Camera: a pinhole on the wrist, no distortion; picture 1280 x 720 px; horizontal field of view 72.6 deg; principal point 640.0 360.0 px. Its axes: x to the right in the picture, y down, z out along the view. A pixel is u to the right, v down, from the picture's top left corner.
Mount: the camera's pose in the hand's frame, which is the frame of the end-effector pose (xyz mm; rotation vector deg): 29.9 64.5 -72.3 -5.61 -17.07 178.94
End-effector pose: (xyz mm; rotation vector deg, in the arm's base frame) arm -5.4 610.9 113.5 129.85 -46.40 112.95
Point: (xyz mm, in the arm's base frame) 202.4 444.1 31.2
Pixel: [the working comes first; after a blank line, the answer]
In the camera's frame: 13.0 -85.6 328.6

674 133
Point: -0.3 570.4 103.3
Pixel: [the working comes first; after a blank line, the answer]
In the camera's frame: 18.5 10.2 98.3

804 450
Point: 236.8 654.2 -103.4
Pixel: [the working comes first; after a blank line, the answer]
In the camera's frame: 211.0 67.9 354.3

1159 527
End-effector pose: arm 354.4 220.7 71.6 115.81 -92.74 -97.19
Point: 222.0 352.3 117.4
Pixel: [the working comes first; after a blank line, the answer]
In the camera's frame: 121.1 -33.4 229.1

1101 233
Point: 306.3 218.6 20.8
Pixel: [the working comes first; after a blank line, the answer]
In the camera's frame: -22.1 37.5 135.4

498 601
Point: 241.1 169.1 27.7
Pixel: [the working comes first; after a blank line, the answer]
In the camera's frame: -62.4 -34.1 138.0

246 145
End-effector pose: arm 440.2 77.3 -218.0 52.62 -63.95 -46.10
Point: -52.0 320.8 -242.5
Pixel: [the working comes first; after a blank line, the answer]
In the camera's frame: 347.8 -69.4 513.5

1230 242
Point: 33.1 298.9 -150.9
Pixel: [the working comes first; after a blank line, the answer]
In the camera's frame: 276.9 -136.9 432.8

1197 84
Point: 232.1 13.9 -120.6
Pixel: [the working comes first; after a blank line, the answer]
In the camera's frame: -30.2 -39.1 299.2

552 246
